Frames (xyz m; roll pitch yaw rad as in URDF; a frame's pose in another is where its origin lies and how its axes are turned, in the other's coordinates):
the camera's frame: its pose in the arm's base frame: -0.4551 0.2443 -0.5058 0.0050 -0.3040 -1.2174
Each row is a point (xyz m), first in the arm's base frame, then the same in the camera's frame.
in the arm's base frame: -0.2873 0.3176 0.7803
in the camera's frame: 0.3748 0.1889 1.2294
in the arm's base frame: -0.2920 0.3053 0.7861
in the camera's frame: 0.3860 0.1803 1.2320
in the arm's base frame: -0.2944 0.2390 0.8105
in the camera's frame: 0.4518 0.1551 1.2370
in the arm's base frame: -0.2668 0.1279 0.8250
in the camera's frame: 0.5647 0.1425 1.2169
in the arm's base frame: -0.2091 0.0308 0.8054
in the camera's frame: 0.6648 0.1627 1.1648
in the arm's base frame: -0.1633 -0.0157 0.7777
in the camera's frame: 0.7133 0.1894 1.1205
